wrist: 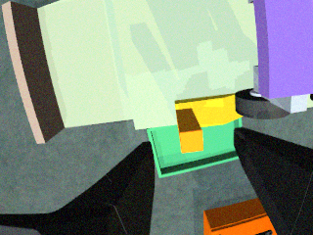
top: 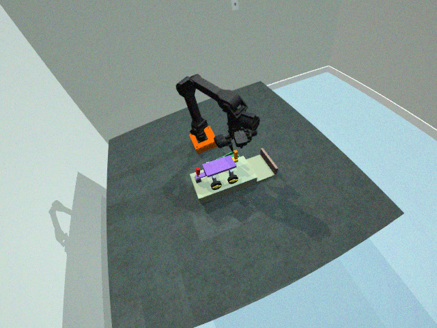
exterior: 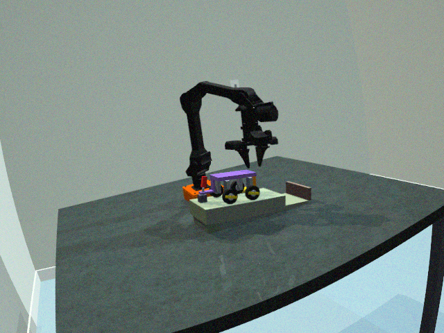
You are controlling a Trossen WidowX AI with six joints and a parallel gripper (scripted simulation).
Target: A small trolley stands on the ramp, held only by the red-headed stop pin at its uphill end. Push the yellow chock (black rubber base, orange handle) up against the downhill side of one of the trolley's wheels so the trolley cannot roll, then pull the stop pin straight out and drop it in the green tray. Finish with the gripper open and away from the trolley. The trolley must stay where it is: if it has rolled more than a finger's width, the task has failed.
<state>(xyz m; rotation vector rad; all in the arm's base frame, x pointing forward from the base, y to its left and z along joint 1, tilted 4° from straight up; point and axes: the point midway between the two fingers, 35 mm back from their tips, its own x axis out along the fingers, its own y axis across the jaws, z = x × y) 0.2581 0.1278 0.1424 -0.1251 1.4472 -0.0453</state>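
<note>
Now: gripper tip 210 mm to the left of the red-headed stop pin, 40 mm short of it and 20 mm above it. From my gripper tip the other things lie so: yellow chock: 60 mm below, 30 mm to the right, 10 mm behind; purple trolley: 110 mm to the right, 60 mm ahead, 30 mm below; pale green ramp: 110 mm to the right, 100 mm below, 60 mm ahead.
</note>
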